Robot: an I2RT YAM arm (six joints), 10 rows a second.
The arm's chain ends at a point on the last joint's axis. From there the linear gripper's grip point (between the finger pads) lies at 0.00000 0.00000 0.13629 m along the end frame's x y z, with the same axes.
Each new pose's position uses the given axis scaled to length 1; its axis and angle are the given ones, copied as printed.
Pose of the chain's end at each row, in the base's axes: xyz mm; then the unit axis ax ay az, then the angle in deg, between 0 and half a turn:
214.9 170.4 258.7 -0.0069 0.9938 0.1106 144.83
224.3 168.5 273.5 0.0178 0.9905 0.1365 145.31
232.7 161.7 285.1 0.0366 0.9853 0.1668 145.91
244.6 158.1 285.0 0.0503 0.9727 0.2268 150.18
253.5 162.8 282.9 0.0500 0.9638 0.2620 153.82
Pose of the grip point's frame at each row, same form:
292.7 198.2 150.3 -0.0069 0.9938 0.1106 144.83
301.7 200.7 166.1 0.0178 0.9905 0.1365 145.31
309.5 199.9 179.2 0.0366 0.9853 0.1668 145.91
313.4 210.8 179.8 0.0503 0.9727 0.2268 150.18
314.8 225.1 178.3 0.0500 0.9638 0.2620 153.82

